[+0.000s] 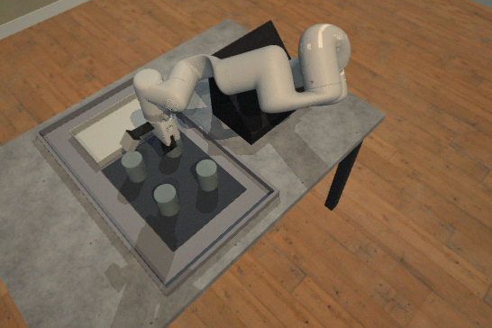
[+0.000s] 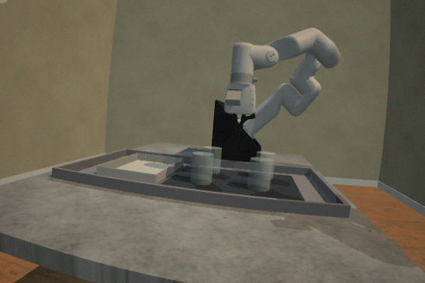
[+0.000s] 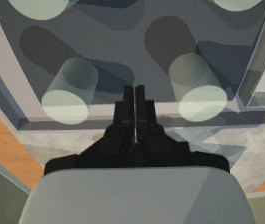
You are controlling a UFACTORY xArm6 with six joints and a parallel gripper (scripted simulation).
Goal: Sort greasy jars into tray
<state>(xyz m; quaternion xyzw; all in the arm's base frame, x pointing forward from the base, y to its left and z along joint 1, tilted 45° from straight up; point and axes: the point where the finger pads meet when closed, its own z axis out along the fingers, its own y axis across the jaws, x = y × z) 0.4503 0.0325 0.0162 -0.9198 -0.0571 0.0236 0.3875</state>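
Right now the dark mat is 170 mm below my hand, 20 mm ahead of it and 10 mm to the left of it. Round my hand: cream tray 310 mm to the right, 160 mm below, 50 mm ahead.
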